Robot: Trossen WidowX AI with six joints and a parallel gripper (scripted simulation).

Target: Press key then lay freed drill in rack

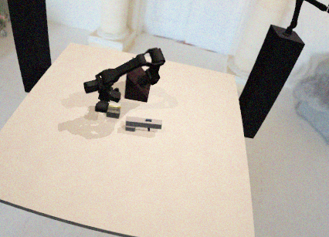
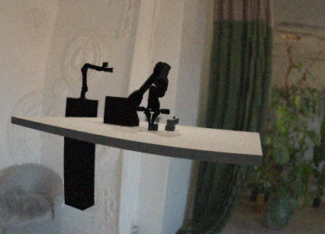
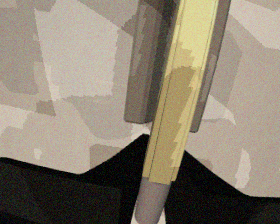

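My gripper tip is now 40 mm to the right of the drill and 40 mm below it. The rest, counted from my gripper tip: dark key (60 mm ahead, 250 mm to the left, 20 mm above); grey rack (50 mm to the left, 10 mm below); grey housing block (60 mm ahead, 220 mm to the left, 20 mm above).
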